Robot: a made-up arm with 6 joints. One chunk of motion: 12 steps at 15 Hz.
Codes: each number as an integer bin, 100 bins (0 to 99) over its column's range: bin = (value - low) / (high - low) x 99, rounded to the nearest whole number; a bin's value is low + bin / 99 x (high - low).
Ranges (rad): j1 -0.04..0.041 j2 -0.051..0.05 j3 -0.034..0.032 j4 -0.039..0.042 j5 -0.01..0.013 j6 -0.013..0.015
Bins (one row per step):
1: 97 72 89 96 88 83
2: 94 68 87 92 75 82
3: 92 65 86 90 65 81
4: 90 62 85 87 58 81
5: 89 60 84 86 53 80
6: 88 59 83 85 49 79
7: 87 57 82 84 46 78
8: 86 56 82 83 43 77
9: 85 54 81 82 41 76
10: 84 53 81 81 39 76
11: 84 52 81 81 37 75
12: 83 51 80 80 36 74
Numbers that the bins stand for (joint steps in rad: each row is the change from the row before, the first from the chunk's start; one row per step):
1: 0.03936 0.02245 0.02533 0.03955 0.01044 0.01047
2: 0.03691 0.01837 0.02400 0.03627 0.00742 0.01019
3: 0.03527 0.01531 0.02333 0.03464 0.00510 0.00991
4: 0.03364 0.01225 0.02267 0.03218 0.00347 0.00991
5: 0.03282 0.01021 0.02200 0.03136 0.00231 0.00963
6: 0.03200 0.00919 0.02133 0.03055 0.00138 0.00934
7: 0.03118 0.00715 0.02067 0.02973 0.00069 0.00906
8: 0.03036 0.00613 0.02067 0.02891 -0.00001 0.00878
9: 0.02955 0.00409 0.02000 0.02809 -0.00047 0.00849
10: 0.02873 0.00307 0.02000 0.02727 -0.00094 0.00849
11: 0.02873 0.00205 0.02000 0.02727 -0.00140 0.00821
12: 0.02791 0.00103 0.01933 0.02645 -0.00164 0.00793

